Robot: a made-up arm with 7 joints.
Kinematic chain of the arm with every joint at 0, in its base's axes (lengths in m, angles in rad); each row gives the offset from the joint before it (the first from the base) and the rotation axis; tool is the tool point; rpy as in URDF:
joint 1: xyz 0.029 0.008 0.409 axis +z
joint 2: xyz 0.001 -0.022 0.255 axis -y
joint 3: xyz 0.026 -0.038 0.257 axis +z
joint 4: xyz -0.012 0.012 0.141 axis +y
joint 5: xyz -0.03 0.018 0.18 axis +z
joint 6: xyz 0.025 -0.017 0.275 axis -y
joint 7: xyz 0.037 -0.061 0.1 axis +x
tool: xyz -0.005 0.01 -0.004 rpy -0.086 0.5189 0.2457
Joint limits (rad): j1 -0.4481..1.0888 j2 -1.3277..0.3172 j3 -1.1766..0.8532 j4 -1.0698..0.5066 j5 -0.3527..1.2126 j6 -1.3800..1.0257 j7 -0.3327..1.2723
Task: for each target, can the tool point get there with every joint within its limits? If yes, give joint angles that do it. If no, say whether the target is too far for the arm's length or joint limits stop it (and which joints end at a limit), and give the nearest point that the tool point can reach.
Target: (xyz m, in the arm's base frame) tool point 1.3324 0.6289 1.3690
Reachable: no: too far | nearest point 0.8204 0.3850 1.0918 | short by 0.631 m
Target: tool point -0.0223 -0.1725 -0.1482
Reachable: no: joint limits stop it (at a limit: joint 1, joint 2, joint 4, joint 6, joint 7) | nearest point 0.6902 -0.4324 0.5117 | short by 1.005 m
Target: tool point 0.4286 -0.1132 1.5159
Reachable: yes | joints -0.2171 -0.3170 0.6645 0.1416 -0.0689 -0.1082 0.3939
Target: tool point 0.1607 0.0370 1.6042
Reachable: yes | joints 0.8784 -0.1842 -0.3191 -0.1743 -0.2225 -0.1497 0.4228
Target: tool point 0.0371 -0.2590 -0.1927
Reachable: no: joint limits stop it (at a limit: joint 1, joint 2, joint 4, joint 6, joint 7) | nearest point 0.6832 -0.4456 0.5143 | short by 0.976 m
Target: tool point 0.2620 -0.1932 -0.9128
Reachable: no: too far | nearest point 0.7128 -0.3918 0.5070 | short by 1.503 m
